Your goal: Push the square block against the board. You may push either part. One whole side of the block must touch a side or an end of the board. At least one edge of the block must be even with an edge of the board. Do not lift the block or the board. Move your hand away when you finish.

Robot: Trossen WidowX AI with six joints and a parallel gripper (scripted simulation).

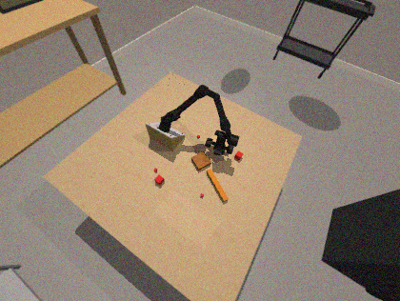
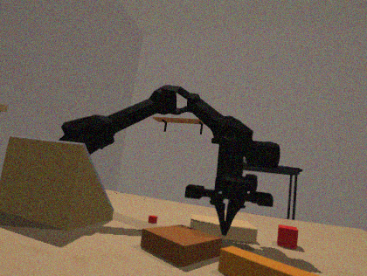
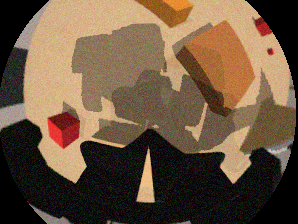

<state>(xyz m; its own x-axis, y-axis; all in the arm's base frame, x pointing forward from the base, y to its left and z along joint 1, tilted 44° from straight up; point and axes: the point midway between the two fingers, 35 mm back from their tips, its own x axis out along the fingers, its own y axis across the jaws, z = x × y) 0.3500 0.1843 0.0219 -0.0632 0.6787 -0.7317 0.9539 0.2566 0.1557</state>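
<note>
The pale flat slab is 60 mm to the left of my gripper tip and 20 mm behind it. The rest, counted from my gripper tip: brown square block 130 mm to the right, 50 mm behind; orange board 210 mm to the right, 130 mm ahead.
</note>
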